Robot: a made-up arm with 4 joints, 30 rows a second.
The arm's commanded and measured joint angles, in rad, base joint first. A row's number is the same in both.
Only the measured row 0 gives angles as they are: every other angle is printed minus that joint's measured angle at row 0.
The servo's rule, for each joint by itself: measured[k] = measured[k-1] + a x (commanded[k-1-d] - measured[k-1]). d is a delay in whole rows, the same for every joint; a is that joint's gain. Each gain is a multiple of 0.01, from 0.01 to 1. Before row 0 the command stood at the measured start. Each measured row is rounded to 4 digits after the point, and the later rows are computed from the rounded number. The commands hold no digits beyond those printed.
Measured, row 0:
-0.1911 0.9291 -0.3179 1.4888
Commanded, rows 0 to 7:
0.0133 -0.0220 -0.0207 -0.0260
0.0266 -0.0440 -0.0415 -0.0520
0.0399 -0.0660 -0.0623 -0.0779
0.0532 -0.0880 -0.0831 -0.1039
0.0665 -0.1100 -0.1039 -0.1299
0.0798 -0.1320 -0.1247 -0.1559
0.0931 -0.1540 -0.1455 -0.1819
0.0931 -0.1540 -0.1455 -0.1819
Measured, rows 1 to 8:
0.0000 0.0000 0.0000 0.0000
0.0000 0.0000 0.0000 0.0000
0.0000 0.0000 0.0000 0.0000
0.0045 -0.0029 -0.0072 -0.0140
0.0120 -0.0082 -0.0192 -0.0345
0.0215 -0.0157 -0.0343 -0.0579
0.0323 -0.0251 -0.0514 -0.0827
0.0439 -0.0361 -0.0698 -0.1082
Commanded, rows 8 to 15:
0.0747 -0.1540 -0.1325 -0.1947
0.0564 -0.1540 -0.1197 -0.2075
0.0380 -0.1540 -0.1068 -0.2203
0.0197 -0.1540 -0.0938 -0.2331
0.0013 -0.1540 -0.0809 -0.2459
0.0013 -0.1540 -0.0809 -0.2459
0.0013 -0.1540 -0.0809 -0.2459
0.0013 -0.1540 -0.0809 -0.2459
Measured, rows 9 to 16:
0.0561 -0.0486 -0.0890 -0.1340
0.0687 -0.0623 -0.1088 -0.1599
0.0770 -0.0742 -0.1216 -0.1718
0.0762 -0.0846 -0.1254 -0.1842
0.0695 -0.0936 -0.1234 -0.1968
0.0588 -0.1015 -0.1176 -0.2095
0.0455 -0.1083 -0.1093 -0.2222
0.0305 -0.1142 -0.0994 -0.2350

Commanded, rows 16 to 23:
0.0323 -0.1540 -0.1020 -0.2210
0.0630 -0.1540 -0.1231 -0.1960
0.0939 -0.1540 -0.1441 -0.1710
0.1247 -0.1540 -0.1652 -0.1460
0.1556 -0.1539 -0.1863 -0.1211
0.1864 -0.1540 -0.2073 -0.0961
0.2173 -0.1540 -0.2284 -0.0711
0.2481 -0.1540 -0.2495 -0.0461
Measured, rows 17 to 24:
0.0206 -0.1194 -0.0929 -0.2409
0.0140 -0.1239 -0.0887 -0.2436
0.0097 -0.1278 -0.0860 -0.2448
0.0174 -0.1312 -0.0916 -0.2319
0.0329 -0.1342 -0.1026 -0.2125
0.0536 -0.1368 -0.1171 -0.1901
0.0778 -0.1390 -0.1339 -0.1663
0.1043 -0.1409 -0.1522 -0.1419

